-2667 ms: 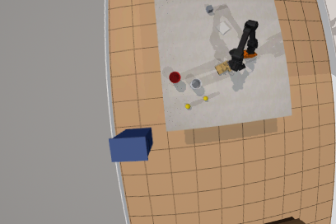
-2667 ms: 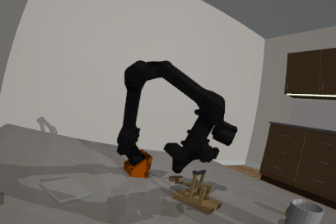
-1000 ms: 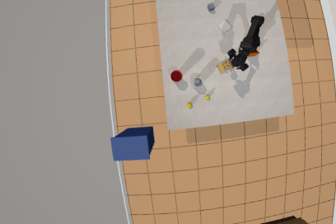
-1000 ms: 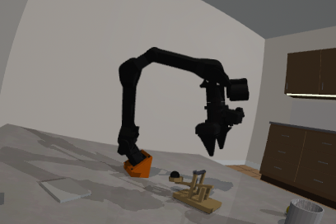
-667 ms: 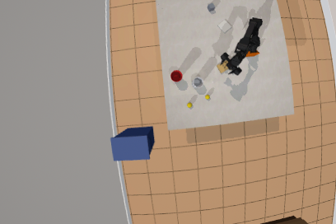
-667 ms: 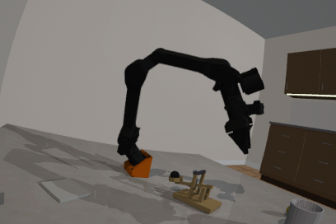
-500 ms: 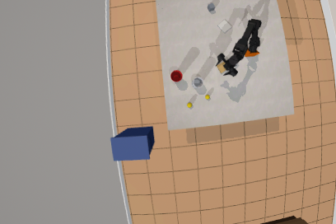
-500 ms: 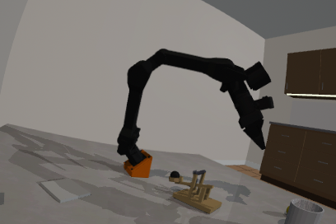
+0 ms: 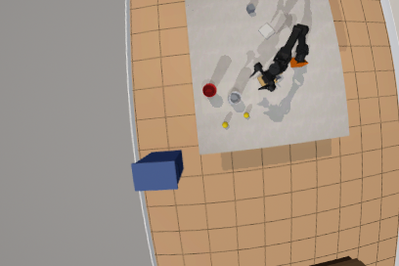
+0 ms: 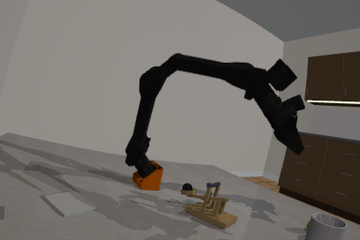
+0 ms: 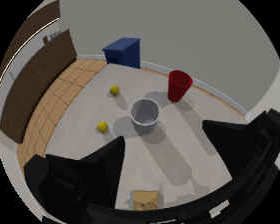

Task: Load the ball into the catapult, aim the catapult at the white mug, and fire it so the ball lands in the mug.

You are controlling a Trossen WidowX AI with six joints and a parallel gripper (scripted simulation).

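Now: the black ball 290 mm behind my gripper tip, 110 mm to the right of it and 190 mm below it. Also, from my gripper tip: wooden catapult (230 mm behind, 80 mm to the right, 200 mm below); red mug (270 mm ahead, 10 mm to the right, 220 mm below); white mug (100 mm ahead, 60 mm to the left, 220 mm below).
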